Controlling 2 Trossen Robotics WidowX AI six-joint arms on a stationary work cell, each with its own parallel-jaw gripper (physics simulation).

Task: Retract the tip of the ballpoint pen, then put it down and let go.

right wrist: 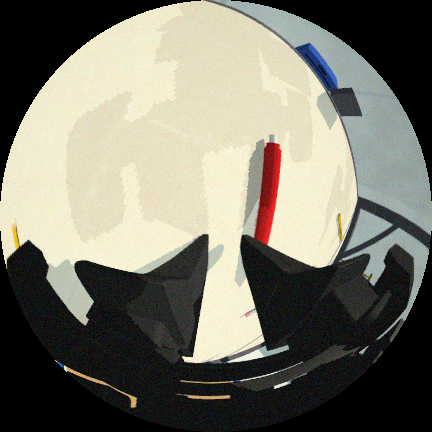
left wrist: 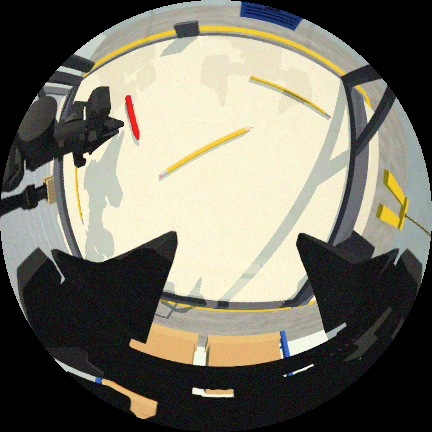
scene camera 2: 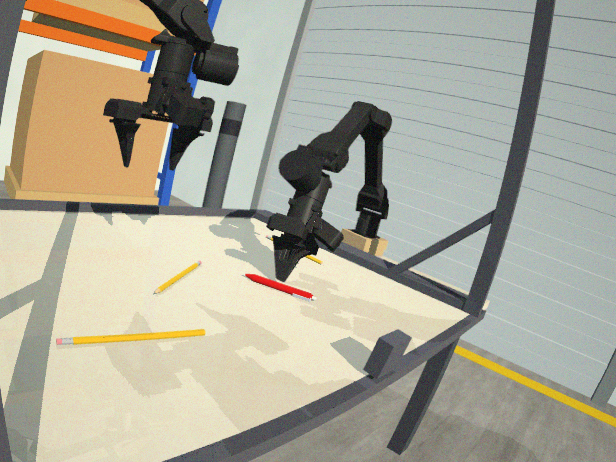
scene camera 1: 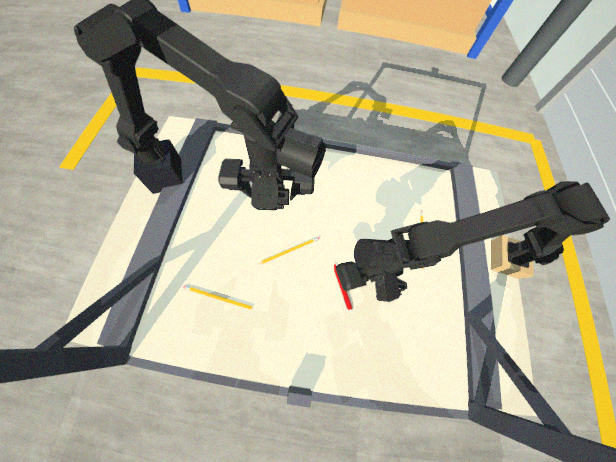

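Seen in the pictures: left gripper, fingertip midpoint: (left wrist: 240,238) (scene camera 2: 149,168); right gripper, fingertip midpoint: (right wrist: 224,240) (left wrist: 120,126) (scene camera 2: 280,280); left arm's base, origin of the base link: (scene camera 1: 151,155); right arm's base, origin of the base link: (left wrist: 45,190) (scene camera 2: 365,234) (scene camera 1: 517,254).
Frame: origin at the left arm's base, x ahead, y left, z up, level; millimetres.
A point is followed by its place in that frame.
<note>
The red ballpoint pen (scene camera 1: 347,300) @(x 425, y -503, z -94 mm) (scene camera 2: 279,286) @(x 419, y -468, z -98 mm) (left wrist: 132,118) @(x 421, y -452, z -95 mm) (right wrist: 270,175) @(x 430, y -502, z -96 mm) lies flat on the pale table top. A small grey point shows at its tapered end in scene camera 2. In the right wrist view its white-grey button end is farthest from the fingers and its tip end is hidden behind the right-hand finger. My right gripper (scene camera 2: 284,277) @(x 458, y -456, z -101 mm) (right wrist: 224,240) @(x 458, y -456, z -101 mm) is partly open and empty, low above the table beside the pen; the pen is outside the gap between the fingers. My left gripper (scene camera 2: 149,167) @(x 292, y -248, z 56 mm) (left wrist: 240,238) @(x 292, y -248, z 56 mm) is wide open and empty, high above the table.
A yellow pencil (scene camera 1: 290,250) @(x 316, y -332, z -100 mm) (scene camera 2: 177,278) @(x 298, y -336, z -101 mm) (left wrist: 205,151) @(x 310, y -327, z -102 mm) lies mid-table. Another pencil (scene camera 1: 220,297) @(x 112, y -411, z -99 mm) (scene camera 2: 131,337) @(x 97, y -407, z -101 mm) (left wrist: 290,93) @(x 115, y -410, z -102 mm) lies toward the lower left in scene camera 1. A third pencil (scene camera 2: 314,259) @(x 674, y -459, z -102 mm) (left wrist: 78,195) @(x 705, y -390, z -102 mm) lies behind the right gripper in scene camera 2. A dark frame (scene camera 1: 240,384) @(x 123, y -621, z -106 mm) borders the table.
</note>
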